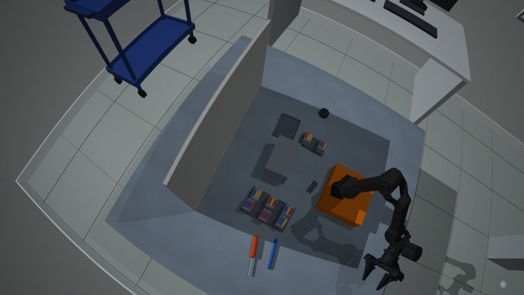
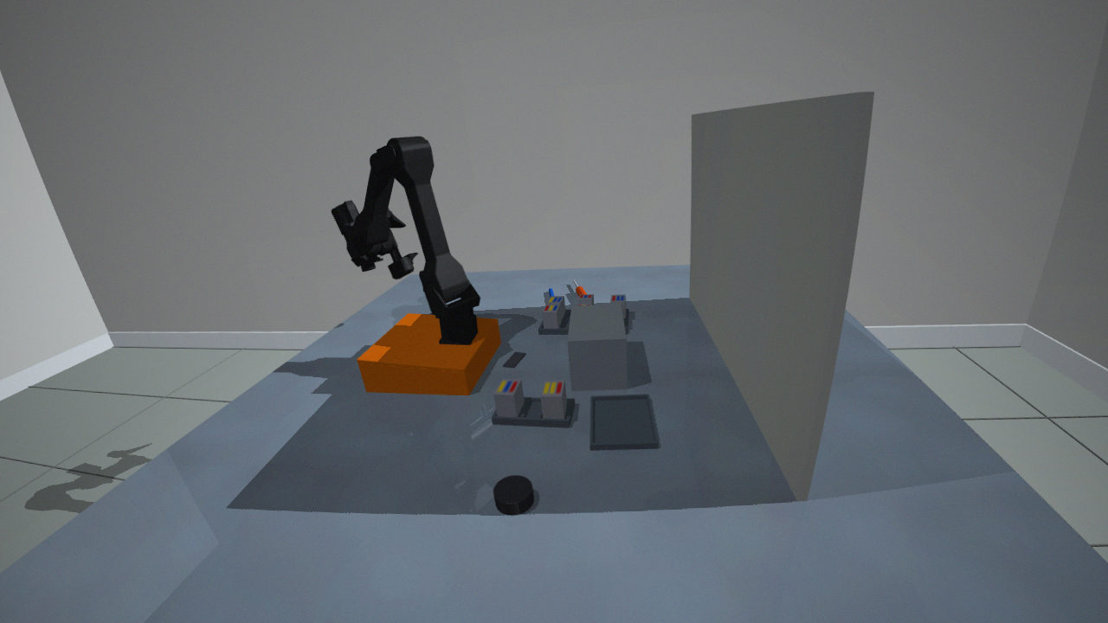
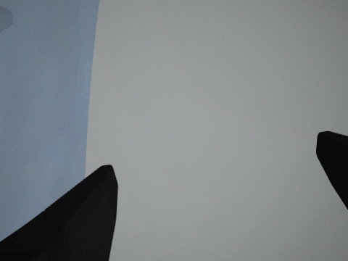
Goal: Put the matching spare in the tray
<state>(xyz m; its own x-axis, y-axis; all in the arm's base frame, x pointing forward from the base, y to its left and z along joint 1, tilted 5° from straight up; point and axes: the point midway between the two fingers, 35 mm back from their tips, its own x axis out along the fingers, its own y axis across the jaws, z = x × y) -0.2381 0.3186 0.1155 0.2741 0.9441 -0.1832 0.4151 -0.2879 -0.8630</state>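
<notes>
Right now my gripper tip is 550 mm short of the grey spare, 150 mm to the left of it and 150 mm above it. Also, from my gripper tip: dark tray (540 mm ahead, 560 mm to the right, 190 mm below); then blue pen (370 mm ahead, 190 mm below); then mounted unit (500 mm ahead, 370 mm to the right, 140 mm below).
</notes>
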